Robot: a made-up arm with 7 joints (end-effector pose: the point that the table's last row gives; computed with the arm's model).
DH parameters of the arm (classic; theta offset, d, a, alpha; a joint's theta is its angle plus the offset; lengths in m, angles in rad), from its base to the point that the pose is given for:
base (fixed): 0 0 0 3.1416
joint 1: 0 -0.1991 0.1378 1.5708
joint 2: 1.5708 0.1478 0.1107 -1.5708
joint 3: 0 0.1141 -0.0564 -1.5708
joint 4: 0 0.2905 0.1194 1.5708
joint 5: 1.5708 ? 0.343 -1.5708
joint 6: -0.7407 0 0.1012 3.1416
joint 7: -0.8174 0 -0.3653 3.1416
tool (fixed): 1.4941 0.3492 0 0
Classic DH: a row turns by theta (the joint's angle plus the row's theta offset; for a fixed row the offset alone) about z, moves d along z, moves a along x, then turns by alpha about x.
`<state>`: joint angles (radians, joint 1 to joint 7).
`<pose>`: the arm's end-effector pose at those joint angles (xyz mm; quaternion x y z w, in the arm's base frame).
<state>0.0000 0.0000 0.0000 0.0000 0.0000 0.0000 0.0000</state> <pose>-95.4 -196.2 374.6 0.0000 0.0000 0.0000 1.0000</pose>
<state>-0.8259 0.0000 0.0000 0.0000 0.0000 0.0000 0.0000</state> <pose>79.5 -203.1 374.6 0.0000 0.0000 0.4013 0.9159</pose>
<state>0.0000 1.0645 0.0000 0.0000 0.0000 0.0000 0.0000</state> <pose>178.2 -196.2 488.1 0.0000 0.5075 0.0000 0.8617</pose>
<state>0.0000 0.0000 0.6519 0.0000 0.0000 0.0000 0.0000</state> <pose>-95.4 48.0 524.6 -0.3202 0.0000 0.0000 0.9473</pose>
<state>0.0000 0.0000 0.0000 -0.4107 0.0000 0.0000 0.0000</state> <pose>6.3 -196.2 403.0 0.0000 0.2039 0.0000 0.9790</pose>
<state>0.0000 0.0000 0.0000 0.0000 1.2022 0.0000 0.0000</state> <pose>-95.4 163.8 201.1 -0.5655 0.0000 0.0000 0.8247</pose>
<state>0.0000 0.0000 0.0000 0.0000 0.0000 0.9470 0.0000</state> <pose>-290.3 -394.7 374.6 0.0000 0.0000 0.4560 0.8900</pose>
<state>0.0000 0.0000 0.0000 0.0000 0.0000 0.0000 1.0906</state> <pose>242.7 -367.3 374.6 0.0000 0.0000 -0.5187 0.8550</pose>
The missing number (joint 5, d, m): 0.0228
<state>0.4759 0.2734 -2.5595 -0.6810 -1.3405 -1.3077 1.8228</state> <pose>31.9 1145.7 183.1 -0.0017 0.9211 0.3566 0.1564</pose>
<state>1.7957 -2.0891 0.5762 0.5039 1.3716 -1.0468 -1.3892</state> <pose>5.7 -526.9 43.6 0.6672 0.0024 0.6035 0.4365</pose>
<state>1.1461 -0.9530 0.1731 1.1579 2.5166 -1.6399 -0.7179</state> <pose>230.4 -276.0 434.2 0.5213 0.2180 0.4798 0.6712</pose>
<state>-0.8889 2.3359 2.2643 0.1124 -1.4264 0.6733 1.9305</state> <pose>-33.6 544.0 -377.9 -0.7948 0.3073 0.3253 0.4101</pose>
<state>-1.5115 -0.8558 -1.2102 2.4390 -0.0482 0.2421 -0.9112</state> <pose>-233.9 814.8 -290.1 0.5395 -0.7454 -0.1614 0.3568</pose>
